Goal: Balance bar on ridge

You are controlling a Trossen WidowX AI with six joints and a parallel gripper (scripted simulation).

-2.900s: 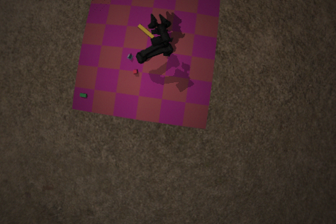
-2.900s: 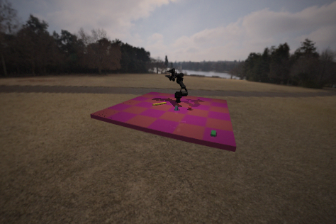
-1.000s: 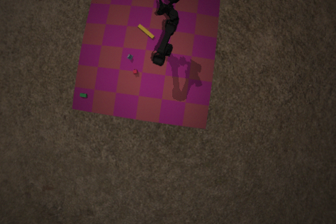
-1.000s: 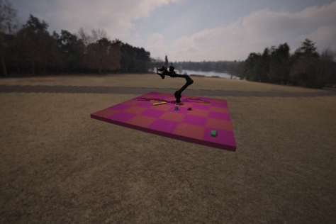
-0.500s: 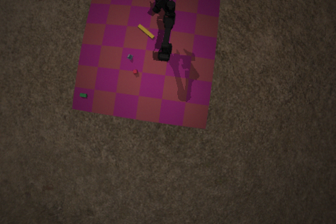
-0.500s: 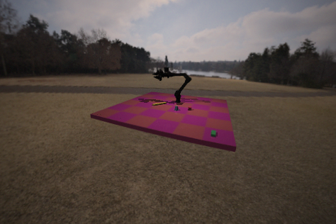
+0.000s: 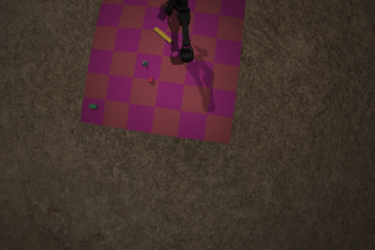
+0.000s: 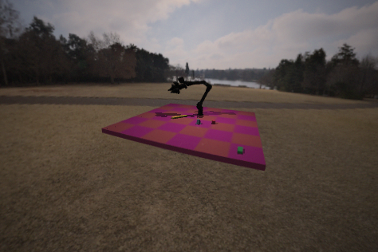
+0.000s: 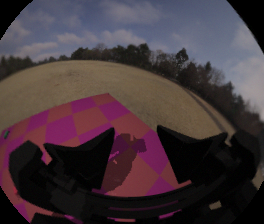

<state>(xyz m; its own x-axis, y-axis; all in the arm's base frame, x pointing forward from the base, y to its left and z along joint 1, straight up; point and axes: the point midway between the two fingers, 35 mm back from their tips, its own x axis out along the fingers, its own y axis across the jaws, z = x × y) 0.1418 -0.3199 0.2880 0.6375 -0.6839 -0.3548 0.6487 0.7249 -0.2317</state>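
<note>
Now: gripper tip 270 mm above the yellow bar, 170 mm to the right of it and 60 mm short of it. The rest, counted from my gripper tip: small red cube (560 mm to the left, 260 mm below, 100 mm ahead); green block (840 mm to the left, 580 mm ahead, 270 mm below).
</note>
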